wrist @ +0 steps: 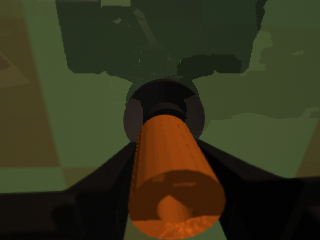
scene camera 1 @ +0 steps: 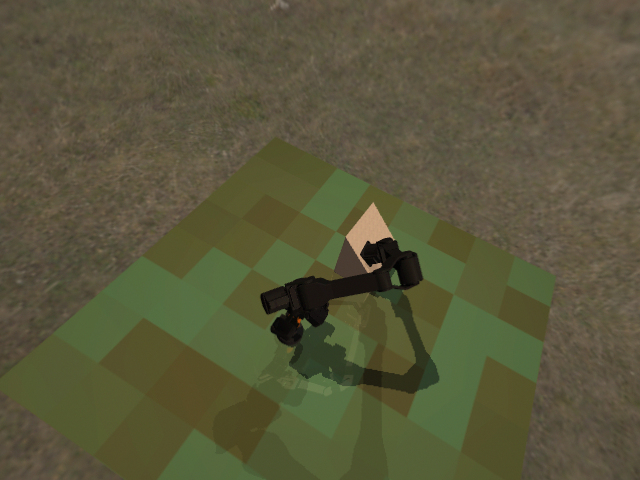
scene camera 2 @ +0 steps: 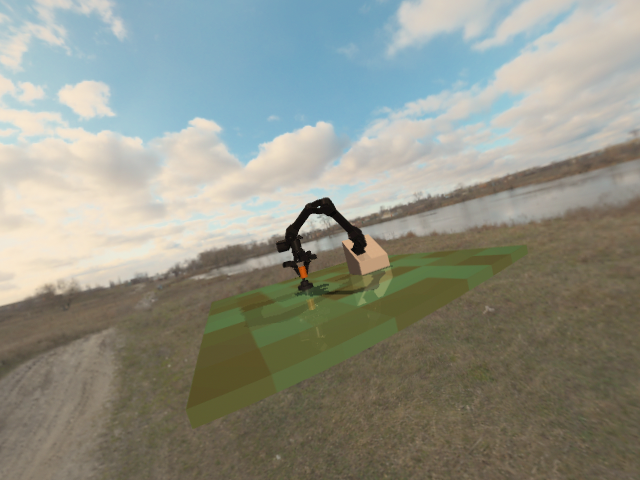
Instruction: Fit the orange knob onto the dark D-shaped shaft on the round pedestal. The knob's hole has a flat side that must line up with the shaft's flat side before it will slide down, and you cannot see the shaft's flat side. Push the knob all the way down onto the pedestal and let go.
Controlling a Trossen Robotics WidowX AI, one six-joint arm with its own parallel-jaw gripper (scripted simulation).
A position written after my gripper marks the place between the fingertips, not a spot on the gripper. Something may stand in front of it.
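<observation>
There is my gripper (scene camera 1: 293, 321), and my gripper carries an orange knob. The wrist view shows my gripper too (wrist: 165, 146). I can also see a pedestal (wrist: 158, 97).
</observation>
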